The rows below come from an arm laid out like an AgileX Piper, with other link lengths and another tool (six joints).
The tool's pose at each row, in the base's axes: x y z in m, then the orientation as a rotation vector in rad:
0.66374, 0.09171, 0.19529, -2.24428, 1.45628, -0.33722
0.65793, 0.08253, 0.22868, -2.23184, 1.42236, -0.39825
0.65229, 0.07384, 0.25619, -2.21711, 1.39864, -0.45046
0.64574, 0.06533, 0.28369, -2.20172, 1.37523, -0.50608
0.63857, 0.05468, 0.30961, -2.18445, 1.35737, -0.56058
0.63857, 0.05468, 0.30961, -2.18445, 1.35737, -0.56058
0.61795, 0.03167, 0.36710, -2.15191, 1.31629, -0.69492
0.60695, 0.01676, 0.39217, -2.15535, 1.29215, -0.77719
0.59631, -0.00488, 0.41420, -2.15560, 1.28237, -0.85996
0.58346, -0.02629, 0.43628, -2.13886, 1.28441, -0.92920
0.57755, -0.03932, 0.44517, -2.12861, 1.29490, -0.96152
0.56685, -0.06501, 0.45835, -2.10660, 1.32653, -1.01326
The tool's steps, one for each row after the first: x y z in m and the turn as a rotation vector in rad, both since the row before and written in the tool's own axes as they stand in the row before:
0.00478, -0.00841, -0.03375, 0.04249, 0.02254, -0.02294
0.00539, -0.00694, -0.02805, 0.03616, 0.02120, -0.01524
0.00555, -0.00724, -0.02808, 0.03667, 0.02424, -0.01576
0.00794, -0.00600, -0.02716, 0.03434, 0.02610, -0.01208
0.00000, 0.00000, 0.00000, 0.00000, 0.00000, 0.00000
0.01681, -0.01208, -0.06190, 0.07241, 0.07041, -0.03465
0.01302, -0.00370, -0.02808, 0.02405, 0.04848, -0.03403
0.02003, 0.00076, -0.02579, 0.01670, 0.05461, -0.02616
0.02040, 0.00204, -0.02628, 0.01900, 0.04835, -0.00823
0.01240, 0.00309, -0.01097, 0.00468, 0.02604, 0.00147
0.02391, 0.00843, -0.01748, 0.00203, 0.04692, 0.01142

